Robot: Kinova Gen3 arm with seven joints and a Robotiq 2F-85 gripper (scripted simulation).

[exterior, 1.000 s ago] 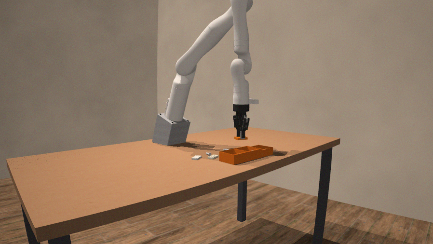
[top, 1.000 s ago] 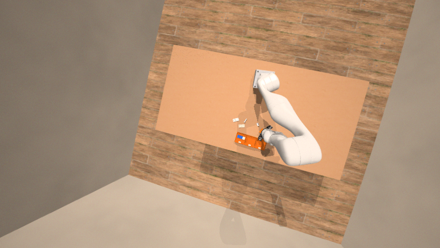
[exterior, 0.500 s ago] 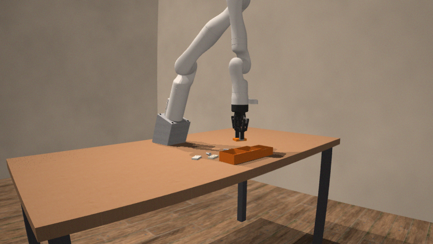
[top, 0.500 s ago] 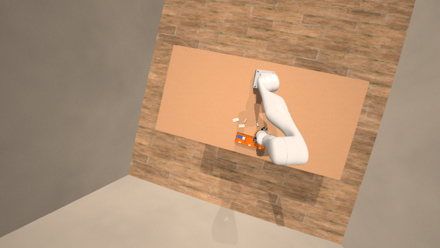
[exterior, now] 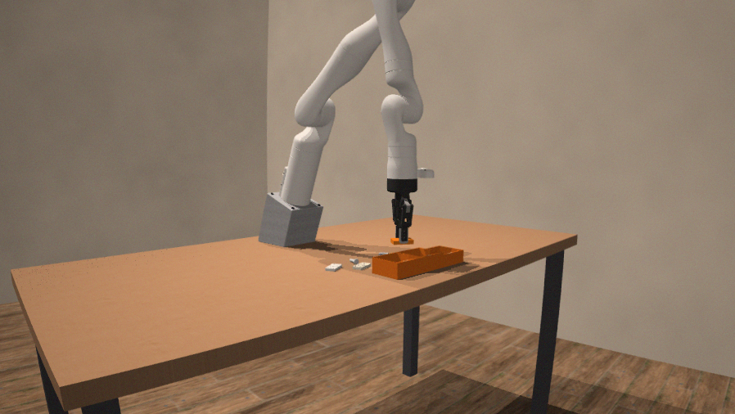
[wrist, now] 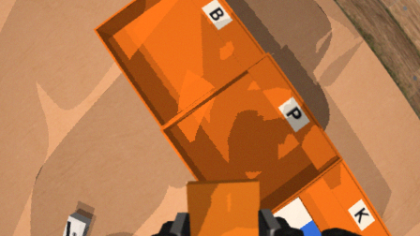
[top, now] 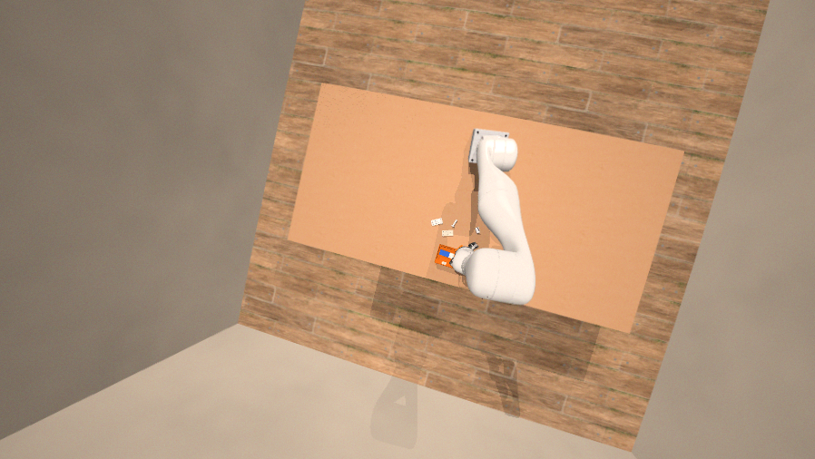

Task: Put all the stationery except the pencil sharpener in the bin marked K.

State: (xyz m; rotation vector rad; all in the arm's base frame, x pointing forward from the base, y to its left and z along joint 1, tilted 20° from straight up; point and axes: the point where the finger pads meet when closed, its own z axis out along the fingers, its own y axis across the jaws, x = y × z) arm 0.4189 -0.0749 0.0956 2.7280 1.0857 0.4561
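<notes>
My hand is 70 mm above the blue eraser, 60 mm to the left of it and 20 mm short of it. The rest, counted from my hand: orange flat pad 20 mm below; tray 60 mm below, 50 mm ahead, 10 mm to the left; pencil sharpener 100 mm behind, 70 mm to the left, 70 mm below.
</notes>
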